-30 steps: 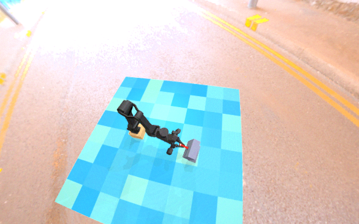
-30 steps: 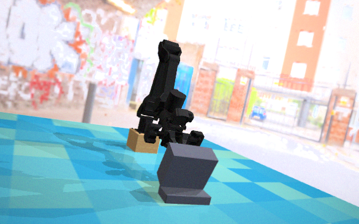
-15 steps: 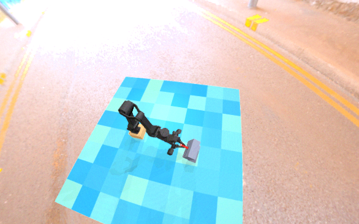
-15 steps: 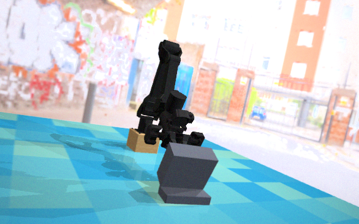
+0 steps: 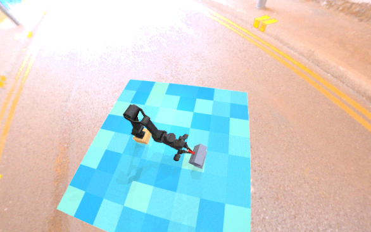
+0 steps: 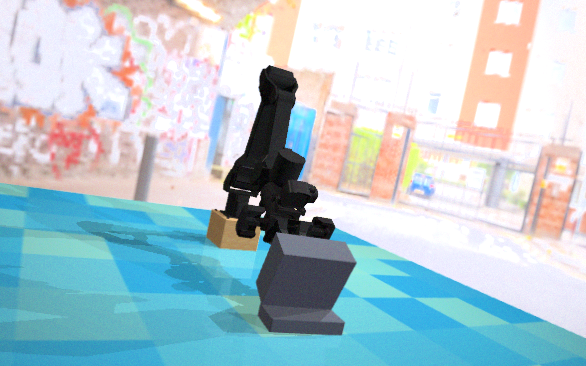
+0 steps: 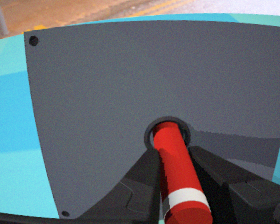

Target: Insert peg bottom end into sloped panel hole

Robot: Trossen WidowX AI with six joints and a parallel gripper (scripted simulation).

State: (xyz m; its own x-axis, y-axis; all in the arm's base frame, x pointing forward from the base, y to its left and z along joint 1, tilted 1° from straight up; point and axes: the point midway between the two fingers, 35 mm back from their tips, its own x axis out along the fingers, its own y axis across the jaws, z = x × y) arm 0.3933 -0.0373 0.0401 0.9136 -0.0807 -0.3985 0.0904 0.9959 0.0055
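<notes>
My gripper tip is now 2 cm past the red peg and 1 cm below it. Round my gripper tip: sloped panel: 4 cm ahead, 2 cm below.
</notes>
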